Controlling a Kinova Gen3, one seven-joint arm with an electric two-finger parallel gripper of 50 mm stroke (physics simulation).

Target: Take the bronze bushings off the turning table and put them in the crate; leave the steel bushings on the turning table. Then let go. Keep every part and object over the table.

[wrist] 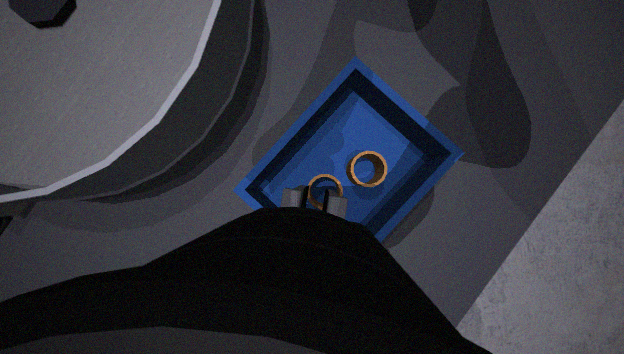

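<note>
The blue crate (300, 131) stands at the middle of the wrist view. One bronze bushing (384, 169) stands upright in it, right of the middle. A second bronze bushing (325, 176) is in the crate to the left of the first, with its near part hidden behind the fingers. My gripper (315, 199) is open, with a gap between its two grey fingertips. It is above the second bushing, which looks lower than the tips and free of them. Part of the turning table (100, 100) shows at the upper left. No steel bushings show in this view.
A dark many-sided piece (42, 10) is on the turning table at the top left corner. The grey table top (440, 280) carries several dark shadows, and its edge runs diagonally at the right. The black gripper body hides the bottom of the view and the crate's near corner.
</note>
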